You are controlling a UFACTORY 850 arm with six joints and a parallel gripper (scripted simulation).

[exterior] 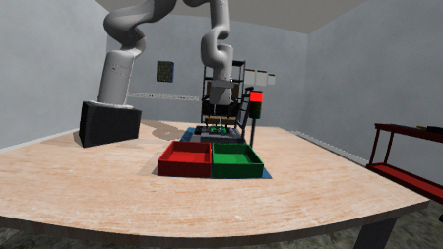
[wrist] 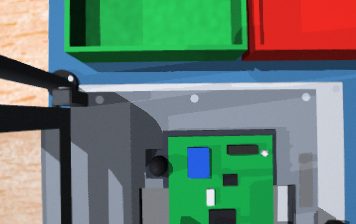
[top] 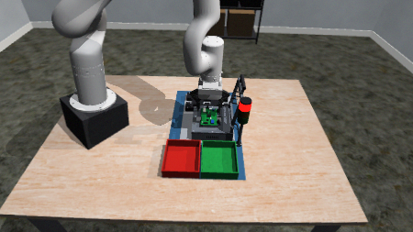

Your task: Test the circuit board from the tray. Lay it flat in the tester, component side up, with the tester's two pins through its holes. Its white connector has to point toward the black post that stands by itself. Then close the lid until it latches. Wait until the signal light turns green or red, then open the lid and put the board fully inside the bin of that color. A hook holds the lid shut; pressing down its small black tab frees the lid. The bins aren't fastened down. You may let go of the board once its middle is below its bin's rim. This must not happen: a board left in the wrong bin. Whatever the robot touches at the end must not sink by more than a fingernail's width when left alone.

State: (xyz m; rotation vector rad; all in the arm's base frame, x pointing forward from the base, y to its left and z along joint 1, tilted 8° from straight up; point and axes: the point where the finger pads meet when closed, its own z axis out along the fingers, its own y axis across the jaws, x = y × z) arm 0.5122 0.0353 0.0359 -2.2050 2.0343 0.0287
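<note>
Right now my hand is 60 mm above the green circuit board. Round my hand: dark nest (60 mm below, 10 mm to the left, 10 mm ahead); then clear lid (120 mm ahead, 50 mm above, 10 mm to the left); then green bin (200 mm to the right, 120 mm below, 60 mm ahead).
</note>
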